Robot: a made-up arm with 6 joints. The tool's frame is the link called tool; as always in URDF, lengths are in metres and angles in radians. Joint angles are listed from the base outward. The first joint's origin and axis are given. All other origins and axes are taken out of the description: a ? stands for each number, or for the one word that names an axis. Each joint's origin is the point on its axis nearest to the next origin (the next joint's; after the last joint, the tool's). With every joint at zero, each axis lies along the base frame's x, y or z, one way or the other. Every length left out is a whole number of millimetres.
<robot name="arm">
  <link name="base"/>
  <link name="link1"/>
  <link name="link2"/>
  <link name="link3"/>
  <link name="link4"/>
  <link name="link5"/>
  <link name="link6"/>
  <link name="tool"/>
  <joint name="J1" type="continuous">
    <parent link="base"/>
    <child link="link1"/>
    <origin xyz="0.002 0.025 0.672"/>
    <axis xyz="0 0 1"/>
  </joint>
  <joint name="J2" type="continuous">
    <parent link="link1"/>
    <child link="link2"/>
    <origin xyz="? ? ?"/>
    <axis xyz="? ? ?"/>
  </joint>
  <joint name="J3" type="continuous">
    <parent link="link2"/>
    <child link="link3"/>
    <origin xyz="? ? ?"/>
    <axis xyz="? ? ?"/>
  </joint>
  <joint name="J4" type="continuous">
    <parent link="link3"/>
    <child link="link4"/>
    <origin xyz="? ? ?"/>
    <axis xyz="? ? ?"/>
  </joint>
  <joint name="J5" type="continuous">
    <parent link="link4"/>
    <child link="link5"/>
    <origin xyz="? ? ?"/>
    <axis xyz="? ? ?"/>
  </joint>
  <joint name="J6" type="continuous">
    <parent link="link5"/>
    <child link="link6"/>
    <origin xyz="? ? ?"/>
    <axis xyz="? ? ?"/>
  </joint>
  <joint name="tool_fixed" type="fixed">
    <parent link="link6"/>
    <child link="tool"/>
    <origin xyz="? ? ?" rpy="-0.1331 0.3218 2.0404"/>
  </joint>
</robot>
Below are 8 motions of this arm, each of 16 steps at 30 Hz.
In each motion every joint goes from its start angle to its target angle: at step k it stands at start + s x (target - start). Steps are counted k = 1, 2, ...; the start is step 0. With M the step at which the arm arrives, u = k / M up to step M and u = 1 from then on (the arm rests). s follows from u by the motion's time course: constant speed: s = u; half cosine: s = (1 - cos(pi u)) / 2; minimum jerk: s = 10 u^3 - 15 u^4 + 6 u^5.
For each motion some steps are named. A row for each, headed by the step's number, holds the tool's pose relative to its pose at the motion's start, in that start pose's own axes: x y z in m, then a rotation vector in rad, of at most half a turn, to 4 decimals.
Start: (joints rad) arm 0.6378 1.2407 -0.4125 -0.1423 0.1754 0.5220
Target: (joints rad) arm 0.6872 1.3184 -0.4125 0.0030 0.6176 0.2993
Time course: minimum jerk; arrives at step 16
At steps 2, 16:
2: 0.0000 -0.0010 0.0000 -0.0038 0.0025 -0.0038
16: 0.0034 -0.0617 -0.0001 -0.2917 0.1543 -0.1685

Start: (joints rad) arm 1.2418 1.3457 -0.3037 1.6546 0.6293 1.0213
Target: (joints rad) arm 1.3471 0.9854 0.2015 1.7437 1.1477 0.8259
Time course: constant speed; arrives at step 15
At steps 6, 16:
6: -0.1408 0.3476 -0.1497 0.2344 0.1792 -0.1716
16: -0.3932 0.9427 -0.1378 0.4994 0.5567 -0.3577

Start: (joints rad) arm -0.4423 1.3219 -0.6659 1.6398 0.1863 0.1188
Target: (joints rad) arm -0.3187 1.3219 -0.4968 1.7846 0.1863 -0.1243
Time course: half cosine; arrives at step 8
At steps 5, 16:
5: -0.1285 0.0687 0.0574 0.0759 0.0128 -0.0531
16: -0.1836 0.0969 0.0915 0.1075 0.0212 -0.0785

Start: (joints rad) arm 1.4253 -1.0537 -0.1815 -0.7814 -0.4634 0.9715
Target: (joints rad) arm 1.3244 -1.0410 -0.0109 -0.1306 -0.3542 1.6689
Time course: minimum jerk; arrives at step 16
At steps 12, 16:
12: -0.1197 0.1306 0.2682 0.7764 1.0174 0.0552
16: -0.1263 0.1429 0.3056 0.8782 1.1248 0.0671

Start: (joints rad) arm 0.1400 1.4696 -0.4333 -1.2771 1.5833 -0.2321
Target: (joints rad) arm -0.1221 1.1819 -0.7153 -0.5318 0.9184 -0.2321
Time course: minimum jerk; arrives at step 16
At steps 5, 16:
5: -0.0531 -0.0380 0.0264 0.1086 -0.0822 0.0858
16: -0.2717 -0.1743 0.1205 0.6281 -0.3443 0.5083

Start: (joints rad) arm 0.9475 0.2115 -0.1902 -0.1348 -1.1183 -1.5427
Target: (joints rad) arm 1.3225 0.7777 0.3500 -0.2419 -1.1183 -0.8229
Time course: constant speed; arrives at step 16
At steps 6, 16:
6: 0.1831 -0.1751 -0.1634 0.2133 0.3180 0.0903
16: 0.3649 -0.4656 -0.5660 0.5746 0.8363 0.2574

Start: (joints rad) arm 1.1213 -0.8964 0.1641 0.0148 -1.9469 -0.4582
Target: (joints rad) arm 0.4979 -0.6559 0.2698 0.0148 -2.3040 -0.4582
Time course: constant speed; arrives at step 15
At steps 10, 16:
10: 0.0344 -0.0260 0.0592 0.1195 -0.3681 -0.3613
16: 0.0172 -0.0243 0.0844 0.1637 -0.5864 -0.5056

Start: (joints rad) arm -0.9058 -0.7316 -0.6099 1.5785 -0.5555 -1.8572
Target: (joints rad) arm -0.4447 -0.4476 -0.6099 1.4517 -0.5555 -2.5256
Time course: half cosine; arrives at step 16
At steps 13, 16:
13: 0.2597 -0.1581 -0.1875 0.1140 -0.7276 0.1308
16: 0.2922 -0.1628 -0.2045 0.1362 -0.7872 0.1323

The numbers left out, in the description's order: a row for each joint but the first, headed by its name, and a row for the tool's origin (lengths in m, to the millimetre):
J2: xyz -0.016 -0.049 0, axis 0 1 0
J3: xyz -0.003 0 0.929, axis 0 -1 0
J4: xyz 1.041 0 -0.018, axis -1 0 0
J5: xyz 0 -0.31 -0.021, axis 0 -1 0
J6: xyz -0.007 0 0.022, axis -1 0 0
tool: xyz 0 0.019 0.004

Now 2 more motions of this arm.
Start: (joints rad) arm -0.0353 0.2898 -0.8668 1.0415 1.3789 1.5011
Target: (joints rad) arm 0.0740 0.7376 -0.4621 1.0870 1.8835 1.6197
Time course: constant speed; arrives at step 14
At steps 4, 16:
4: 0.0411 -0.1004 -0.0619 0.0124 0.0624 -0.1430
16: 0.1609 -0.3814 -0.1511 0.0578 0.1797 -0.5070

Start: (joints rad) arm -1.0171 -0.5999 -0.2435 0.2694 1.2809 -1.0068
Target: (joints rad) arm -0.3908 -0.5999 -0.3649 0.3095 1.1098 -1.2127
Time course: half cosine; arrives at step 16
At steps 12, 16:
12: 0.1449 0.0332 -0.2712 -0.1983 -0.6524 -0.2130
16: 0.1819 0.0279 -0.3109 -0.2266 -0.7681 -0.2395

